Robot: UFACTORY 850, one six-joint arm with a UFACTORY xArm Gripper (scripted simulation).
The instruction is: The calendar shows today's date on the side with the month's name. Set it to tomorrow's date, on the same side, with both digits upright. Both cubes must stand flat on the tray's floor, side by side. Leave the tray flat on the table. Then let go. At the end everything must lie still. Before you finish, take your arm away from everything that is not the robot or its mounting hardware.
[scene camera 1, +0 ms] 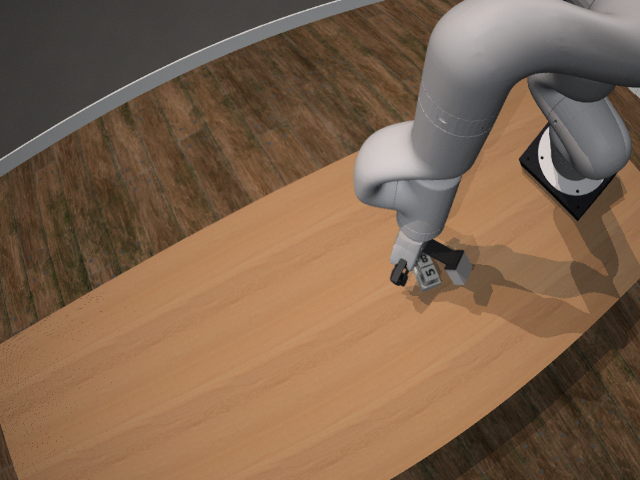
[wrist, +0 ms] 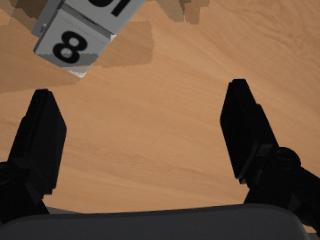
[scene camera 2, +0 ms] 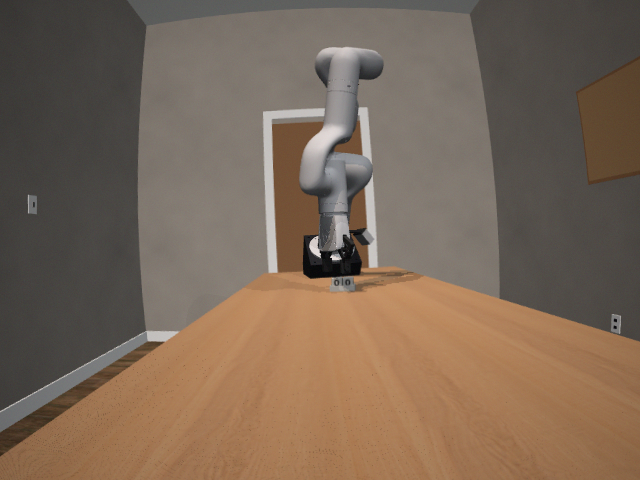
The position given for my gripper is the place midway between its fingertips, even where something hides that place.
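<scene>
Looking at the scene, I see my gripper (scene camera 1: 407, 263). The wrist view shows my gripper as well (wrist: 141, 103), and so does scene camera 2 (scene camera 2: 336, 272).
</scene>
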